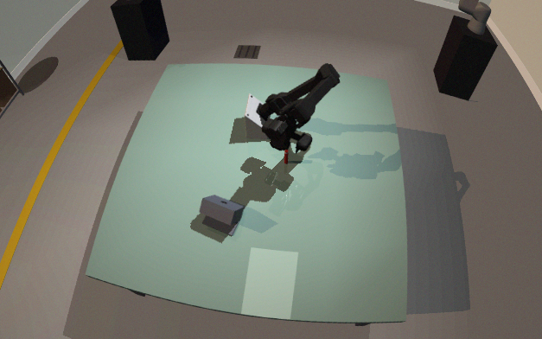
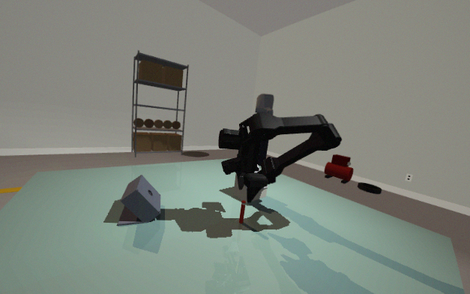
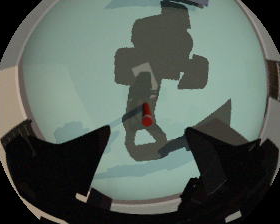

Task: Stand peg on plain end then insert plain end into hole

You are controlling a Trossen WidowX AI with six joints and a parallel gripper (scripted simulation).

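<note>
My gripper tip is now 4 cm above the peg. Also, from my gripper tip: sloped panel 29 cm ahead, 18 cm to the right, 5 cm below.
</note>
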